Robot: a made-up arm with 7 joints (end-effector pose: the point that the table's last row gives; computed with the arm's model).
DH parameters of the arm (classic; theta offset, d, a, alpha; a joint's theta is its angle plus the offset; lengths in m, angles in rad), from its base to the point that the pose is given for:
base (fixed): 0.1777 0 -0.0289 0
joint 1: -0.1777 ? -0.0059 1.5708
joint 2: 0 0.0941 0.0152 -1.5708
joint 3: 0 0.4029 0.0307 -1.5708
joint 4: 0 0.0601 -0.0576 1.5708
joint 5: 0 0.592 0.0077 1.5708
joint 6: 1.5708 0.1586 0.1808 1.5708
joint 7: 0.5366 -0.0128 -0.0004 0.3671
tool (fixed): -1.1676 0.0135 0 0
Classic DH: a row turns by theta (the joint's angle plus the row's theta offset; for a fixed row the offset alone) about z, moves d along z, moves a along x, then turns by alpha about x.
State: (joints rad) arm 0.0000 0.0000 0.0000 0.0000 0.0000 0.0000 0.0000
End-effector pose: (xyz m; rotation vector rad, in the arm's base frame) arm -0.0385 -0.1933 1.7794 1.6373 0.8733 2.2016
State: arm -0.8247 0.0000 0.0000 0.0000 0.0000 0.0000 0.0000
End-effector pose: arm -0.1735 -0.1255 1.7794 1.5941 0.1240 1.6068
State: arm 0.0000 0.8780 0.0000 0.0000 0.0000 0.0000 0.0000
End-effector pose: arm -0.9433 -0.1933 1.3506 0.5132 0.5909 2.5257
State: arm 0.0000 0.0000 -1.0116 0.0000 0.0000 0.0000 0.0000
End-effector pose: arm -0.1092 -0.1327 1.7794 1.5575 -0.0246 1.4622
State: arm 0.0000 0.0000 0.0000 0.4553 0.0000 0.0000 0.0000
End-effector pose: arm 0.3073 -0.1933 1.7225 2.1810 0.9763 1.8508
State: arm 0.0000 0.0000 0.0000 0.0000 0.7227 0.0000 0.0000
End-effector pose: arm 0.0616 -0.1498 1.7794 -1.2126 -1.3841 -2.1752
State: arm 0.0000 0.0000 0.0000 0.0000 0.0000 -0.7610 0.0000
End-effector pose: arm 0.0877 -0.1933 1.7291 2.5134 1.0233 1.5439
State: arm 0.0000 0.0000 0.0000 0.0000 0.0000 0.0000 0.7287
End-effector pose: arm -0.0385 -0.1959 1.7818 -1.7162 -0.0324 -2.4408
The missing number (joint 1, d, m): 0.6016
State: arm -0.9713 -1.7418 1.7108 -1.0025 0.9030 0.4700 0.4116
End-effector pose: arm -0.1470 -1.0233 0.2706 0.4728 1.2615 -2.2289
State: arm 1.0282 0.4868 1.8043 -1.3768 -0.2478 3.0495 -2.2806
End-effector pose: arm 0.3609 -0.2505 1.0302 -2.5502 0.8847 -1.0800
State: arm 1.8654 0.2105 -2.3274 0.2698 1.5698 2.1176 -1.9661
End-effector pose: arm 0.3064 -0.3260 1.3942 0.4956 -0.2397 1.5808
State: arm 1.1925 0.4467 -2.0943 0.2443 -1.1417 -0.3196 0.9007
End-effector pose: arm -0.1464 -0.5814 1.6468 1.1325 -1.8445 0.6984
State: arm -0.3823 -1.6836 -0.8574 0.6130 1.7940 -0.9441 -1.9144
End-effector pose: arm 0.6624 -0.6072 -0.0140 -0.6526 -1.1392 -1.0788
